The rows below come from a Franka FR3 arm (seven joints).
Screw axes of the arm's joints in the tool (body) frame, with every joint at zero. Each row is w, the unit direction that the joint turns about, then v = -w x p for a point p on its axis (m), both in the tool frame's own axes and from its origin. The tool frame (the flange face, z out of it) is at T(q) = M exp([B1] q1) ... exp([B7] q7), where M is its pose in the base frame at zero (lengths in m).
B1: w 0 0 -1 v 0 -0.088 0
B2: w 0 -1 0 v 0.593 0 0.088
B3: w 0 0 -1 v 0 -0.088 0
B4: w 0 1 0 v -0.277 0 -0.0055
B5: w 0 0 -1 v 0 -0.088 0
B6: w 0 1 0 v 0.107 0 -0.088
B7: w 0 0 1 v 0 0 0
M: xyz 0.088 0 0.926 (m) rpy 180 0 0 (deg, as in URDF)
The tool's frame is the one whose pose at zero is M.
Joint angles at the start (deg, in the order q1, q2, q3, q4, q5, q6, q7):
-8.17 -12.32 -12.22 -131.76 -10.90 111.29 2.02
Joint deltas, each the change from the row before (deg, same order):
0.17 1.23 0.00 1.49 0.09 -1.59 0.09
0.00 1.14 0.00 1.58 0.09 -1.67 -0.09
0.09 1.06 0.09 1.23 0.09 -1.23 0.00
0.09 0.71 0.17 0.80 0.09 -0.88 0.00
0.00 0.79 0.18 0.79 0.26 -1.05 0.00
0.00 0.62 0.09 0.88 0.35 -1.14 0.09
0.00 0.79 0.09 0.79 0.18 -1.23 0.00
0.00 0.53 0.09 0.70 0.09 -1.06 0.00
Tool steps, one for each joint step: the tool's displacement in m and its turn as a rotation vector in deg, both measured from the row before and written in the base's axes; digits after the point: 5 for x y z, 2 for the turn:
0.00477 -0.00085 -0.00002 0.12 1.31 -0.22
0.00425 -0.00214 0.00123 0.13 1.23 -0.23
0.00427 -0.00025 -0.00037 0.10 1.05 -0.06
0.00308 0.00107 -0.00050 0.10 0.77 0.08
0.00261 0.00079 -0.00147 0.30 0.98 -0.11
0.00224 0.00019 0.00045 0.33 0.78 -0.33
0.00188 0.00014 -0.00169 0.29 1.17 -0.17
0.00147 0.00016 -0.00006 0.17 0.86 -0.10

